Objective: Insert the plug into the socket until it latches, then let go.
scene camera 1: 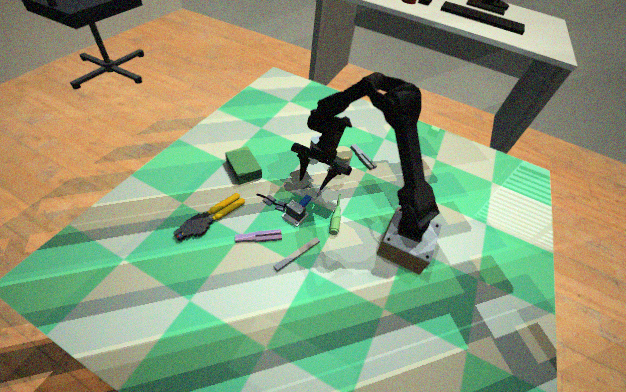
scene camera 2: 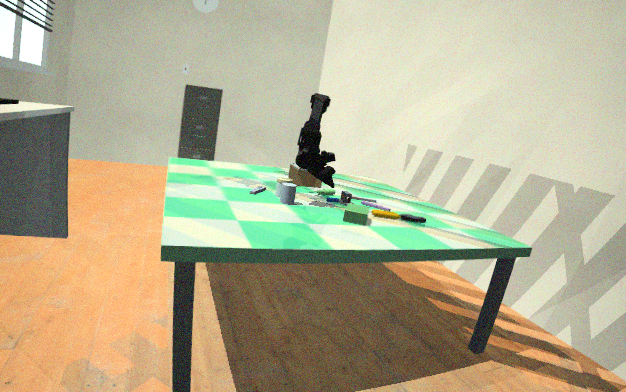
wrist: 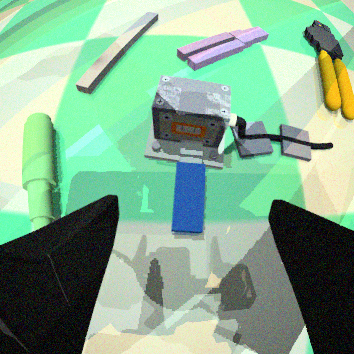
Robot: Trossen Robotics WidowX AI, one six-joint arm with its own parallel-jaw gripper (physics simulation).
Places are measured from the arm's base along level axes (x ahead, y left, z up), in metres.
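Pixels of known places: gripper, fingertip midpoint: (scene camera 1: 310, 185) (scene camera 2: 330, 185) (wrist: 197, 207); arm's base at its link origin: (scene camera 1: 411, 229) (scene camera 2: 305, 168).
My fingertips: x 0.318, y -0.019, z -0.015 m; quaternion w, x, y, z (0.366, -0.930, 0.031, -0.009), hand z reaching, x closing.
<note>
For each thing: its top centre in the pictures, then the offset to it from my fingertips. "*": a spot on its surface instead.
- blue block at its top centre: (wrist: 189, 180) (scene camera 1: 303, 201) (scene camera 2: 335, 198) dx +0.004, dy +0.031, dz -0.051 m
- grey box at its top centre: (wrist: 199, 94) (scene camera 1: 295, 205) (scene camera 2: 347, 192) dx +0.011, dy +0.079, dz -0.020 m
- black cable at a spot on its surface: (wrist: 265, 136) * dx +0.072, dy +0.070, dz -0.059 m
- green tapered tool at its top centre: (wrist: 30, 197) (scene camera 1: 337, 209) (scene camera 2: 321, 188) dx -0.104, dy +0.016, dz -0.038 m
- grey bar at its top centre: (wrist: 121, 40) (scene camera 1: 297, 252) dx -0.058, dy +0.196, dz -0.055 m
- pink clip at its top centre: (wrist: 230, 38) (scene camera 1: 258, 235) (scene camera 2: 376, 204) dx +0.064, dy +0.199, dz -0.053 m
- green block at its top centre: (scene camera 1: 243, 160) (scene camera 2: 357, 208) dx +0.246, dy -0.008, dz -0.025 m
- grey cylinder at its top centre: (scene camera 1: 318, 139) (scene camera 2: 289, 184) dx +0.062, dy -0.204, dz +0.005 m
The plug, a blue block (scene camera 1: 305, 201) (scene camera 2: 332, 199) (wrist: 189, 197) with a short silver tip, lies flat on the table in front of the socket. The socket, a grey box (scene camera 1: 296, 210) (scene camera 2: 346, 197) (wrist: 191, 102) on a pale base plate, has an orange-rimmed slot facing the plug. In the wrist view the silver tip reaches the front of the base plate, below the slot, and the slot shows uncovered. My gripper (scene camera 1: 311, 185) (wrist: 197, 207) is open and empty, its fingers spread wide to either side of the plug and above it.
A black cable (wrist: 265, 136) leaves the socket's side. Around it lie a green tapered tool (scene camera 1: 335, 222) (wrist: 39, 150), a grey bar (scene camera 1: 296, 255) (wrist: 117, 52), a pink clip (scene camera 1: 258, 236) (wrist: 225, 47), yellow-handled pliers (scene camera 1: 194, 226) (wrist: 328, 82) and a green block (scene camera 1: 243, 165) (scene camera 2: 356, 215). A grey cylinder (scene camera 2: 287, 193) stands nearby.
</note>
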